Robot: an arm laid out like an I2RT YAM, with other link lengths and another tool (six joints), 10 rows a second.
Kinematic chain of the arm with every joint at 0, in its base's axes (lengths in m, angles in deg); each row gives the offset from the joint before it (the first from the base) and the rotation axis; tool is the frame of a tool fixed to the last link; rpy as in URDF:
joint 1: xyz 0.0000 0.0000 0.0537 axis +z
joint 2: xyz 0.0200 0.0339 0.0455 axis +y
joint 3: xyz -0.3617 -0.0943 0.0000 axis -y
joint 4: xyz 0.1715 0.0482 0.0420 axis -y
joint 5: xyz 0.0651 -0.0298 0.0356 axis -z
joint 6: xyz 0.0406 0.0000 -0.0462 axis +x
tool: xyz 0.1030 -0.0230 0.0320 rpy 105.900 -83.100 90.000
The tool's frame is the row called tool.
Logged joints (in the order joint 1, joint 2, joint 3, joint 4, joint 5, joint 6), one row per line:
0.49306, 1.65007, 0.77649, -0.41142, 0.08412, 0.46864
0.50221, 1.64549, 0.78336, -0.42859, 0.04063, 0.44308
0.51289, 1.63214, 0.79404, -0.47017, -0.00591, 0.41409
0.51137, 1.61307, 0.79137, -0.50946, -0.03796, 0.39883
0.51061, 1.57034, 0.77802, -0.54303, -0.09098, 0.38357
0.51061, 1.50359, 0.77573, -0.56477, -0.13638, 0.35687
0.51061, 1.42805, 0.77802, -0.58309, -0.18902, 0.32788
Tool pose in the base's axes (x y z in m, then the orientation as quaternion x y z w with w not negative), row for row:
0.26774, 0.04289, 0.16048, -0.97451, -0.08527, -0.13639, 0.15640
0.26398, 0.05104, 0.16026, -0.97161, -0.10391, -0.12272, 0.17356
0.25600, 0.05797, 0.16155, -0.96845, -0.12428, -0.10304, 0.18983
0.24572, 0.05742, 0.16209, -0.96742, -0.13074, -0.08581, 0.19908
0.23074, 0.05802, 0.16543, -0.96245, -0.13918, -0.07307, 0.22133
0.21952, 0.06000, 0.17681, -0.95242, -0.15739, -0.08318, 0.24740
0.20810, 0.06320, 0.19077, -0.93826, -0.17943, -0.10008, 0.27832
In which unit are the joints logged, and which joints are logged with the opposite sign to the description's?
The joints are logged in radians. Opposite sign: none.
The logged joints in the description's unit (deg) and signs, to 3 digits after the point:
28.250, 94.542, 44.490, -23.573, 4.820, 26.851
28.775, 94.280, 44.883, -24.556, 2.328, 25.387
29.386, 93.515, 45.495, -26.939, -0.339, 23.726
29.299, 92.422, 45.342, -29.190, -2.175, 22.851
29.256, 89.974, 44.577, -31.113, -5.213, 21.977
29.256, 86.149, 44.446, -32.359, -7.814, 20.447
29.256, 81.821, 44.577, -33.409, -10.830, 18.786

